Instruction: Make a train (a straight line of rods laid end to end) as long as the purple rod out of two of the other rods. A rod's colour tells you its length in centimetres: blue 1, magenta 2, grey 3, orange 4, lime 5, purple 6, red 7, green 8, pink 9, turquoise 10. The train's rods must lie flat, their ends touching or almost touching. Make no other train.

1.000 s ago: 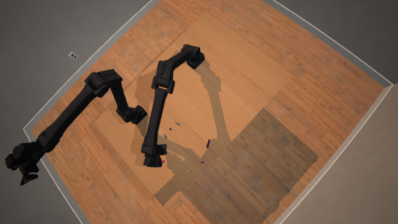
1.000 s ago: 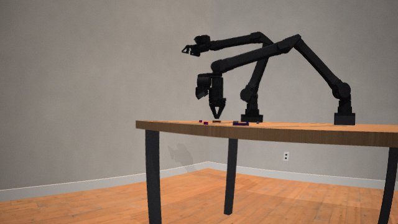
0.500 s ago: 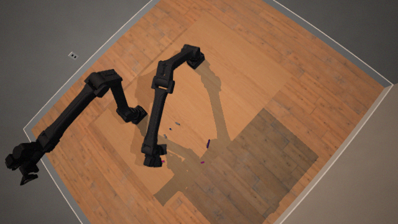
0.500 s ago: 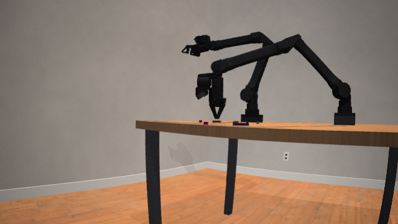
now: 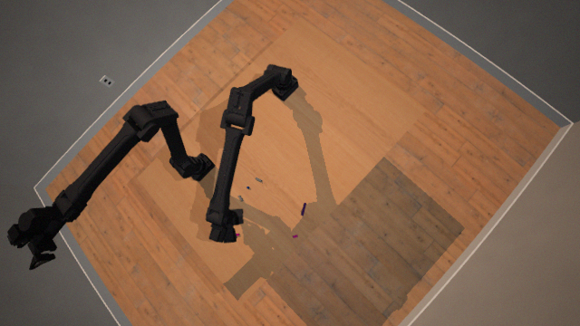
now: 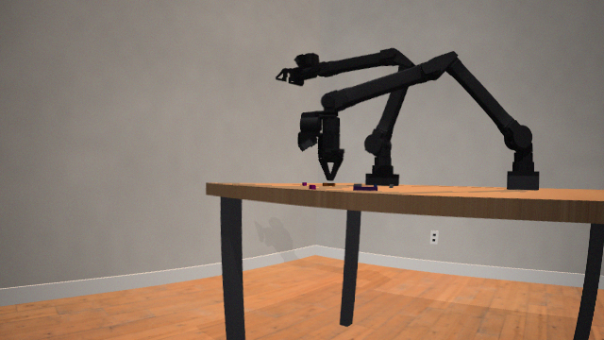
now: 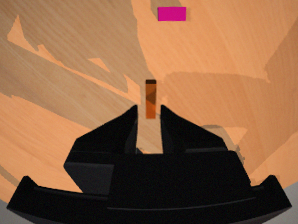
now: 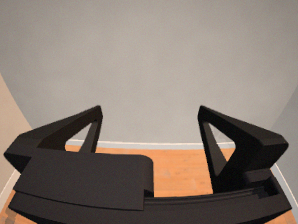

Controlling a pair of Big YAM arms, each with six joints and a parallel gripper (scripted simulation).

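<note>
The orange rod lies 2 cm below my left hand. The rest, counted from my left hand: blue rod 13 cm to the left, 8 cm behind, 2 cm below; purple rod 25 cm to the left, 19 cm ahead, 2 cm below; magenta rod 6 cm to the right, 5 cm ahead, 2 cm below.
</note>
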